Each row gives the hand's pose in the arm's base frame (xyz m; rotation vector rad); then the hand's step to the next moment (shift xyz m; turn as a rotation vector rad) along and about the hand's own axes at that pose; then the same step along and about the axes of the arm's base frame.
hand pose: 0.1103 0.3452 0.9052 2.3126 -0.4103 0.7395
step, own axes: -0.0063 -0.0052 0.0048 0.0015 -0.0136 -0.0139
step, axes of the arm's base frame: -0.0006 0.0011 -0.0094 0.0020 0.0192 0.0027
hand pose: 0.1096 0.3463 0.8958 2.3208 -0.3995 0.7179
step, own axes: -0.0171 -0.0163 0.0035 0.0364 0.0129 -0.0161
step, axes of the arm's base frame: -0.0049 0.0111 -0.0206 0.0171 -0.0018 0.0381
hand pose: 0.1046 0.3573 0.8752 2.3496 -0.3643 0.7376
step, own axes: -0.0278 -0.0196 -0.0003 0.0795 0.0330 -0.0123
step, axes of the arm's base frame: -0.0141 0.0169 -0.0259 0.0447 -0.0224 0.0711
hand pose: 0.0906 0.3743 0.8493 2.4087 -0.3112 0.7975
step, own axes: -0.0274 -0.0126 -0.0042 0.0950 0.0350 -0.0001
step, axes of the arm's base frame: -0.0189 0.0137 -0.0195 0.0620 -0.0318 0.0734
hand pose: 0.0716 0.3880 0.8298 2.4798 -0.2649 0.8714
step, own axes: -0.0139 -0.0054 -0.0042 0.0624 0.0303 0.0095
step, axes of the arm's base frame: -0.0112 0.0070 -0.0080 0.0434 -0.0320 0.0446
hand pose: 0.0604 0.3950 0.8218 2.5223 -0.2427 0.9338
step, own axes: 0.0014 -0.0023 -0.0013 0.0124 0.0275 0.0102
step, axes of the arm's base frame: 0.0010 0.0026 0.0010 0.0068 -0.0293 0.0105
